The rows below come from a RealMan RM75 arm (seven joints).
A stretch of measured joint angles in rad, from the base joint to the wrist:
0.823, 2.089, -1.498, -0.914, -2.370, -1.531, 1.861
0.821, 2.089, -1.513, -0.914, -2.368, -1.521, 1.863
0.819, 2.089, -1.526, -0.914, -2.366, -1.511, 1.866
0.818, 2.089, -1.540, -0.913, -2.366, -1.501, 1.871
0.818, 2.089, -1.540, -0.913, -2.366, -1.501, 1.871
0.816, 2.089, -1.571, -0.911, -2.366, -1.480, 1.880
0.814, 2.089, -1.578, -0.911, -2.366, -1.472, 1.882
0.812, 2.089, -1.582, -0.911, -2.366, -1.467, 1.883
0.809, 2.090, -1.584, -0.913, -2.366, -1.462, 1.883
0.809, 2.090, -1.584, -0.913, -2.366, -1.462, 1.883
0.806, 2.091, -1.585, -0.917, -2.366, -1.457, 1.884
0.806, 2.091, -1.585, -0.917, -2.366, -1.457, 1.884
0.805, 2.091, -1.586, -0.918, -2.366, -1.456, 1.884
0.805, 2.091, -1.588, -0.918, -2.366, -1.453, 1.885
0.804, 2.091, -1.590, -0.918, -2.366, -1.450, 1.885
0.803, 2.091, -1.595, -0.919, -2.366, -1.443, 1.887
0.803, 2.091, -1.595, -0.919, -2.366, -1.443, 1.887
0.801, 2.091, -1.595, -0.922, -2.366, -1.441, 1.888
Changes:
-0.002, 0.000, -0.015, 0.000, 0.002, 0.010, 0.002
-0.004, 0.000, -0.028, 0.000, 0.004, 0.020, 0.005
-0.005, 0.000, -0.042, 0.001, 0.004, 0.030, 0.010
-0.005, 0.000, -0.042, 0.001, 0.004, 0.030, 0.010
-0.007, 0.000, -0.073, 0.003, 0.004, 0.051, 0.019
-0.009, 0.000, -0.080, 0.003, 0.004, 0.059, 0.021
-0.011, 0.000, -0.084, 0.003, 0.004, 0.064, 0.022
-0.014, 0.001, -0.086, 0.001, 0.004, 0.069, 0.022
-0.014, 0.001, -0.086, 0.001, 0.004, 0.069, 0.022
-0.017, 0.002, -0.087, -0.003, 0.004, 0.074, 0.023
-0.017, 0.002, -0.087, -0.003, 0.004, 0.074, 0.023
-0.018, 0.002, -0.088, -0.004, 0.004, 0.075, 0.023
-0.018, 0.002, -0.090, -0.004, 0.004, 0.078, 0.024
-0.019, 0.002, -0.092, -0.004, 0.004, 0.081, 0.024
-0.020, 0.002, -0.097, -0.005, 0.004, 0.088, 0.026
-0.020, 0.002, -0.097, -0.005, 0.004, 0.088, 0.026
-0.022, 0.002, -0.097, -0.008, 0.004, 0.090, 0.027

